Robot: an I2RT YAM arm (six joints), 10 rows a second.
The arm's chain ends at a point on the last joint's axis. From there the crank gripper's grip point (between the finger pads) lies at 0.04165 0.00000 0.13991 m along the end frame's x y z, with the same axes.
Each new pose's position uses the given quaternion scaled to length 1; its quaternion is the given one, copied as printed.
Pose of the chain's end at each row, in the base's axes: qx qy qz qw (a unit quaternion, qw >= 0); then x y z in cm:
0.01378, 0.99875, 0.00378, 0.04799, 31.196, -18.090, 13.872
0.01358, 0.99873, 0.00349, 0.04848, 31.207, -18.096, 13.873
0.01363, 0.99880, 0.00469, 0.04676, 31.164, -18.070, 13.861
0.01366, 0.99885, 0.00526, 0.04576, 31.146, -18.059, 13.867
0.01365, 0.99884, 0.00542, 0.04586, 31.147, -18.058, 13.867
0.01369, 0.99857, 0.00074, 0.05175, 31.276, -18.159, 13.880
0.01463, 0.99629, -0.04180, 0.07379, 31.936, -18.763, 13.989
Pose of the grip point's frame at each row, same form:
0.01378, 0.99875, 0.00378, 0.04799, 28.394, -17.887, -0.453
0.01358, 0.99873, 0.00349, 0.04848, 28.419, -17.903, -0.455
0.01363, 0.99880, 0.00469, 0.04676, 28.327, -17.842, -0.457
0.01366, 0.99885, 0.00526, 0.04576, 28.281, -17.814, -0.445
0.01365, 0.99884, 0.00542, 0.04586, 28.285, -17.808, -0.445
0.01369, 0.99857, 0.00074, 0.05175, 28.581, -18.044, -0.466
0.01463, 0.99629, -0.04180, 0.07379, 29.858, -19.863, -0.418

